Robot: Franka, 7 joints.
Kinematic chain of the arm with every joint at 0, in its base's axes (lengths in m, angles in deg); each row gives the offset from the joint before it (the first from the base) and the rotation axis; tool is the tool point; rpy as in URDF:
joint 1: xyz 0 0 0.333 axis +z
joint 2: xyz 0 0 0 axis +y
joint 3: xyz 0 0 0.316 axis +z
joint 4: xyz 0.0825 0 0 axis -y
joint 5: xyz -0.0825 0 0.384 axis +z
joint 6: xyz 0 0 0 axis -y
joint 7: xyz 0.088 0 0 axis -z
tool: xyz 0 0 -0.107 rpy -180 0 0
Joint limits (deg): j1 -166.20..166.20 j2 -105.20..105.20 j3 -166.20..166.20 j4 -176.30..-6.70 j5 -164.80..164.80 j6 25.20..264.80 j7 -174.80..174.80
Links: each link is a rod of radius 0.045 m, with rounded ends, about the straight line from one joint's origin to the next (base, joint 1, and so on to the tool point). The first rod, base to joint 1, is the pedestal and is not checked.
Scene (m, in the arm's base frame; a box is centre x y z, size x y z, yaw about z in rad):
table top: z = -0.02
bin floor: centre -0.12 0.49 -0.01 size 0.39 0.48 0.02 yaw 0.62
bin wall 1: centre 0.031 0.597 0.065 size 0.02 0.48 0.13 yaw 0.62
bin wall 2: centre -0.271 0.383 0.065 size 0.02 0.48 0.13 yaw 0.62
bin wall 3: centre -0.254 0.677 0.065 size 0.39 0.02 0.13 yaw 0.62
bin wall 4: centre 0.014 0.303 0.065 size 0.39 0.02 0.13 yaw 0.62
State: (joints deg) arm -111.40 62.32 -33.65 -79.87 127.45 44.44 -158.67
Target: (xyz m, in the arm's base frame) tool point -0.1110 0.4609 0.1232
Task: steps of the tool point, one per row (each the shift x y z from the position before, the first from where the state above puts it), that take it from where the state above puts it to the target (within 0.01 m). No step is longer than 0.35 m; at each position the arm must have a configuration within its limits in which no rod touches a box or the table.
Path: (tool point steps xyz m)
1: -0.2222 0.2085 0.0605
2: -0.1034 0.2939 0.0881
3: 0.0540 0.3097 0.1065
4: 0.0747 0.1000 -0.1504
5: 0.1370 0.0828 -0.0912
6: 0.1657 0.0451 -0.0223
7: 0.1585 -0.0049 0.0384
8: 0.0000 0.0000 -0.1315

